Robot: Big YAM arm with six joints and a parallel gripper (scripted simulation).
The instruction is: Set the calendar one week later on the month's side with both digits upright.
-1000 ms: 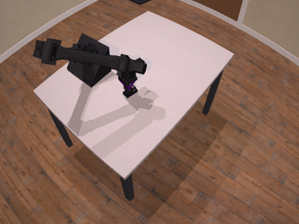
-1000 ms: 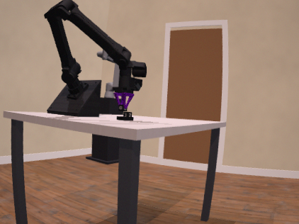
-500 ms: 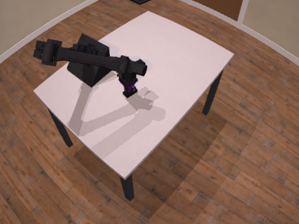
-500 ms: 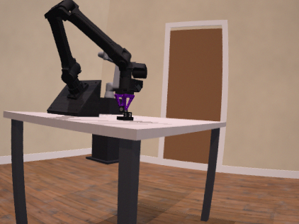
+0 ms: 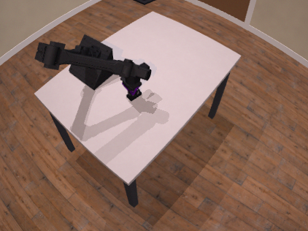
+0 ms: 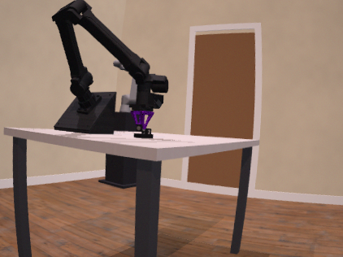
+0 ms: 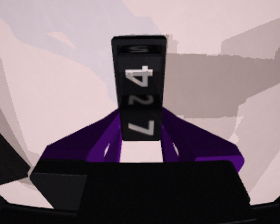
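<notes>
The black date cube is right at my hand. From my hand the other things lie so: black tray (20 mm to the left, 40 mm below).
</notes>
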